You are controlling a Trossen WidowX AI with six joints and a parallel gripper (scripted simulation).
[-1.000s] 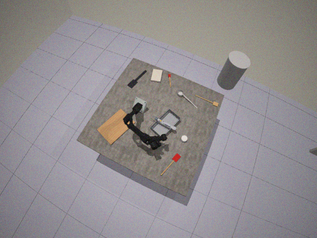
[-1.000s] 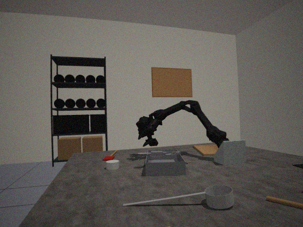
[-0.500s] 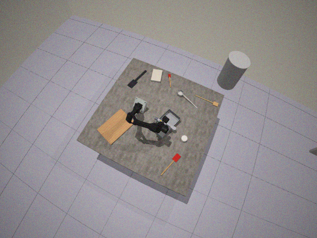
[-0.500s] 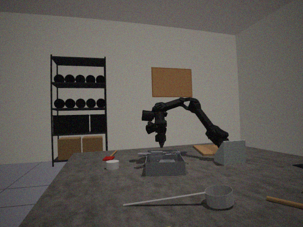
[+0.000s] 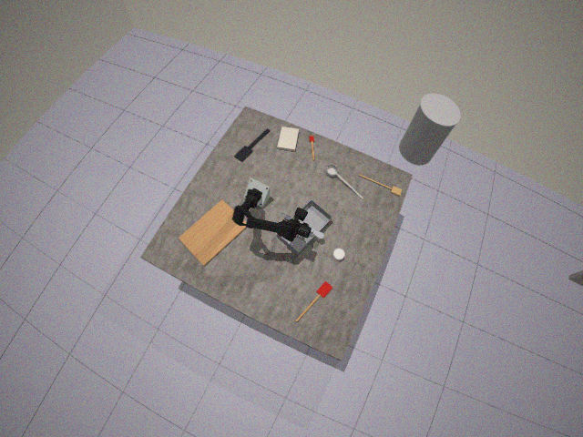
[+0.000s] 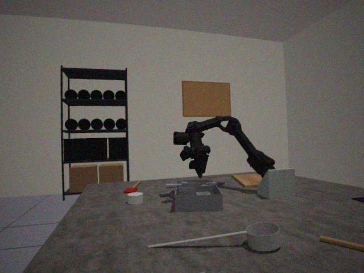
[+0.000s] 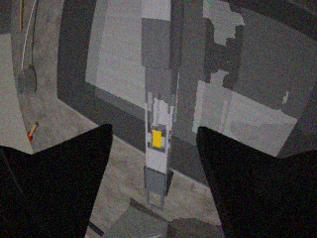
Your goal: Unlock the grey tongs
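Right now the yellow lock piece is 2 cm behind my gripper tip, 1 cm to the left of it and 3 cm below it. From my gripper tip the other things lie so: wooden board (42 cm behind, 27 cm to the right, 9 cm below); roasting tin (3 cm ahead, 3 cm to the left, 7 cm below); red spatula (30 cm ahead, 30 cm to the right, 9 cm below).
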